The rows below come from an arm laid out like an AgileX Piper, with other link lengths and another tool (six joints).
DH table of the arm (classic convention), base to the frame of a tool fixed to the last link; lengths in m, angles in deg. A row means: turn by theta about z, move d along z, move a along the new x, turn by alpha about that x. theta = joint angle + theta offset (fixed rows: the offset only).
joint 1: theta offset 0, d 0.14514, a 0, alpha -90
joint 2: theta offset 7.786, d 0, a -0.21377, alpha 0
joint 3: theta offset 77.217, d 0, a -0.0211, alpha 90
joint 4: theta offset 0, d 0.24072, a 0, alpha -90
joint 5: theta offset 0, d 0, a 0, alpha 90
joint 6: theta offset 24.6, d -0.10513, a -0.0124, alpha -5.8
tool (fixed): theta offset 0, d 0.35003, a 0, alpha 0
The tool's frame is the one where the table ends.
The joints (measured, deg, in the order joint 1, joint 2, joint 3, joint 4, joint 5, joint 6), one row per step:
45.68, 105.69, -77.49, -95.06, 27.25, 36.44
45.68, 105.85, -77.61, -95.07, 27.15, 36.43
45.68, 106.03, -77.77, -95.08, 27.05, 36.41
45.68, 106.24, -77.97, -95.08, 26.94, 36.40
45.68, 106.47, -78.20, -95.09, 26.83, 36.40
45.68, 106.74, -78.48, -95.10, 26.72, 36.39
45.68, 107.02, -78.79, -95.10, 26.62, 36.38
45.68, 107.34, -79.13, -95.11, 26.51, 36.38
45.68, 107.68, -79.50, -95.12, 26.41, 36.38
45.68, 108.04, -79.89, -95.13, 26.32, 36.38
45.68, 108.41, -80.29, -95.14, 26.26, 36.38
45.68, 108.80, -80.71, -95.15, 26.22, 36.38
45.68, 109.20, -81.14, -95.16, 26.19, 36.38
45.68, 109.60, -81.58, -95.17, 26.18, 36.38
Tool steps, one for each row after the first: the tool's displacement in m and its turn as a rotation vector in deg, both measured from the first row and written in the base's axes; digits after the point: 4 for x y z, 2 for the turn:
0.0001, 0.0007, -0.0006, -0.02, 0.05, 0.10
0.0003, 0.0014, -0.0011, -0.04, 0.09, 0.20
0.0005, 0.0023, -0.0016, -0.03, 0.13, 0.30
0.0008, 0.0033, -0.0021, -0.02, 0.16, 0.41
0.0013, 0.0044, -0.0025, 0.00, 0.18, 0.52
0.0018, 0.0055, -0.0028, 0.03, 0.19, 0.61
0.0023, 0.0067, -0.0032, 0.06, 0.21, 0.72
0.0030, 0.0079, -0.0036, 0.10, 0.22, 0.81
0.0037, 0.0092, -0.0040, 0.13, 0.22, 0.90
0.0045, 0.0103, -0.0044, 0.16, 0.21, 0.96
0.0054, 0.0115, -0.0049, 0.18, 0.20, 1.00
0.0063, 0.0126, -0.0053, 0.20, 0.18, 1.03
0.0073, 0.0137, -0.0057, 0.23, 0.15, 1.04

